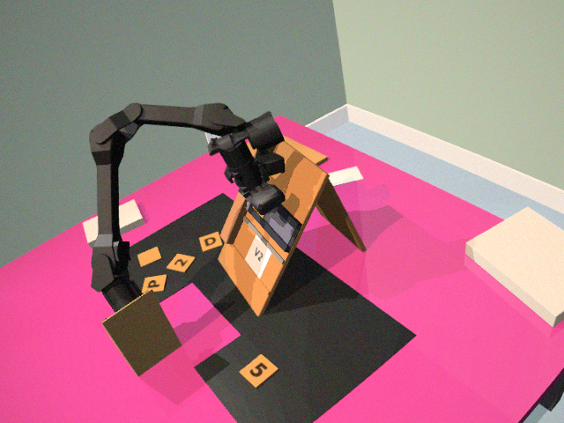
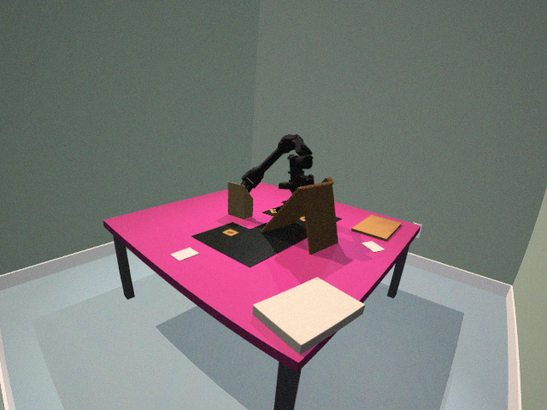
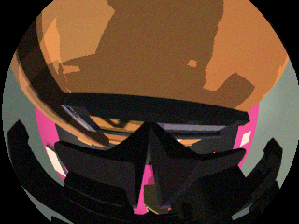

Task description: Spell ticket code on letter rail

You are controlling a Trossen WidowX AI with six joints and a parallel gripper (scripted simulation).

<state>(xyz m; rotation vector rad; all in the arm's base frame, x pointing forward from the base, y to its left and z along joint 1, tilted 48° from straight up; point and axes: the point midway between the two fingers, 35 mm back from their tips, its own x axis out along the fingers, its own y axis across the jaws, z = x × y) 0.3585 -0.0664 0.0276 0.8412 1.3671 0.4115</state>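
Now: gripper tip 8 cm above the white ticket, 6 cm past it and 2 cm to the left of it. The rest, counted from my gripper tip: white block (54 cm to the left, 23 cm behind, 15 cm below); orange flat panel (39 cm to the left, 31 cm ahead, 16 cm below); black mat (17 cm below, 16 cm behind, 1 cm to the left).
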